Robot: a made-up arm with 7 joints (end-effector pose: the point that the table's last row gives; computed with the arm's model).
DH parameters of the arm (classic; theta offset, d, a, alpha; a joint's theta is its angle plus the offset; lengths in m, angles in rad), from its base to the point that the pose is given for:
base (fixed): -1.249 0 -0.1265 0
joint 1: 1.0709 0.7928 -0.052 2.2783
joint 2: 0 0.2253 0.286 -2.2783
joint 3: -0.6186 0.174 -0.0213 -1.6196
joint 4: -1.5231 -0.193 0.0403 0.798
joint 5: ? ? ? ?
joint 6: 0 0.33 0 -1.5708
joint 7: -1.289 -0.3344 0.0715 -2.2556
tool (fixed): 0.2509 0.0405 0 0
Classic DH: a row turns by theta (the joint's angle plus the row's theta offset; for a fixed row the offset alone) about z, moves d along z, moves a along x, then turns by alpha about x.
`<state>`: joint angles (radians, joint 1 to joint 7).
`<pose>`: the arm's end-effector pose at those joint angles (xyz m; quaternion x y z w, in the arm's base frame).
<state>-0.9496 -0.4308 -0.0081 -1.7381 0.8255 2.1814 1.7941</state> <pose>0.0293 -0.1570 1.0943 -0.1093 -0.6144 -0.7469 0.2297</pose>
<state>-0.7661 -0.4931 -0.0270 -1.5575 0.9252 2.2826 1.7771</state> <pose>0.1031 -0.2669 1.0547 -0.0491 -0.4837 -0.8207 0.3002</pose>
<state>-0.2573 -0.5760 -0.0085 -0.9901 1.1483 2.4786 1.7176</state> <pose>0.3715 -0.3523 0.8011 -0.0512 -0.1059 -0.8619 0.4932</pose>
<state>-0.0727 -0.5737 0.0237 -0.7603 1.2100 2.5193 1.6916</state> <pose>0.4443 -0.3061 0.6955 -0.1043 0.0126 -0.8248 0.5555</pose>
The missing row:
joint 5: -0.0682 0.0895 -0.02 -1.5708
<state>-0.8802 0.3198 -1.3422 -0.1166 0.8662 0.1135 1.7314</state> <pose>-0.0037 -0.4593 0.8377 -0.5622 0.0720 -0.8183 0.0956</pose>
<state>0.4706 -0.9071 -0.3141 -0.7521 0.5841 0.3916 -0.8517</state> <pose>0.1056 0.5262 0.3966 -0.4195 0.4786 0.5075 0.5809</pose>
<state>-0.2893 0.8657 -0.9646 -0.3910 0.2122 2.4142 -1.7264</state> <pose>-0.4993 -0.1421 1.2088 0.0927 -0.5364 0.2159 0.8106</pose>
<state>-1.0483 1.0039 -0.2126 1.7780 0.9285 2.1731 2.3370</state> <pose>-0.2490 -0.1562 0.6679 -0.3503 -0.5323 0.7696 0.0409</pose>
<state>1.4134 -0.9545 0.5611 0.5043 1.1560 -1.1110 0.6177</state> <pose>0.2013 -0.1423 0.7608 -0.0370 -0.0200 -0.9029 0.4278</pose>
